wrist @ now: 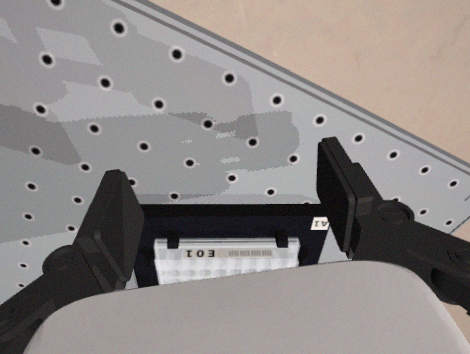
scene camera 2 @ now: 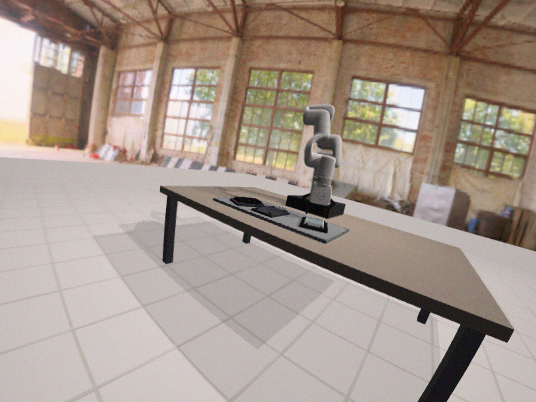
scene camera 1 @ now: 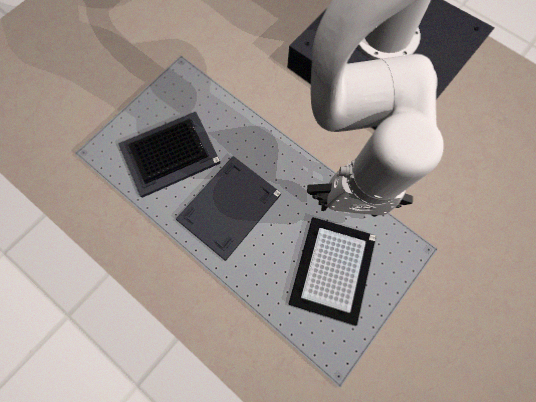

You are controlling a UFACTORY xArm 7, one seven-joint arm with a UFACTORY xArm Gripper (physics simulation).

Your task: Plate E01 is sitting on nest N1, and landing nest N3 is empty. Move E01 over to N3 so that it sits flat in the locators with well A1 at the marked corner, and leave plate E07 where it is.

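White plate E01 (scene camera 1: pixel 333 270) (scene camera 2: pixel 313 223) (wrist: pixel 227 262) sits in black nest N1 (scene camera 1: pixel 354 317) (wrist: pixel 230 225); the wrist view shows its E01 label and the nest's A1 tag (wrist: pixel 320 223). The lower part of the plate is hidden there by the gripper housing. My gripper (scene camera 1: pixel 361 201) (wrist: pixel 224 179) is open and empty, above the A1-tag end of N1, its fingers spread wider than the plate. The empty dark grey nest (scene camera 1: pixel 225 210) (scene camera 2: pixel 270 211), taken as N3, has corner locators and a white tag (scene camera 1: pixel 277 193). The black plate (scene camera 1: pixel 167 150), taken as E07, sits in the far-left nest (scene camera 1: pixel 142 189); its label is unreadable.
The nests stand on a grey perforated board (scene camera 1: pixel 270 280) (wrist: pixel 165 125) on a brown table (scene camera 1: pixel 465 320) (scene camera 2: pixel 400 250). The black robot base (scene camera 1: pixel 450 55) (scene camera 2: pixel 332 207) stands behind the board. Arm shadows fall across the empty nest and board.
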